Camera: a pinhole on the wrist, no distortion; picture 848 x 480 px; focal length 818.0 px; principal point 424.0 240.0 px. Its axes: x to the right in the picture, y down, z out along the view. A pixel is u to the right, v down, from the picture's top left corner.
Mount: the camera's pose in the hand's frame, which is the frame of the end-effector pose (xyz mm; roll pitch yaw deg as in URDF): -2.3 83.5 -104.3 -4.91 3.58 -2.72
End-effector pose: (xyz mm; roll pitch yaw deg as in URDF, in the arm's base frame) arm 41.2 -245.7 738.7 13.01 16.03 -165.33
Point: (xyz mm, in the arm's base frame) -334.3 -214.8 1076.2
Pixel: 753.8 22.9
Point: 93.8 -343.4 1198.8
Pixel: 119.4 353.7
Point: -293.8 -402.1 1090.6
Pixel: 755.6 310.3
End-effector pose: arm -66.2 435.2 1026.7 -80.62 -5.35 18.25
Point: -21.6 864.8 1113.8
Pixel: 680.1 40.7
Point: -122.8 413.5 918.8
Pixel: outside the picture
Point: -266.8 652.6 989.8
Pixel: 89.8 122.4
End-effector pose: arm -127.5 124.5 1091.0 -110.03 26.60 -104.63
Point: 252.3 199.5 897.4
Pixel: 272.0 214.1
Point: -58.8 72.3 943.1
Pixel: 730.7 185.0
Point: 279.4 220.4 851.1
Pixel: 271.7 274.4
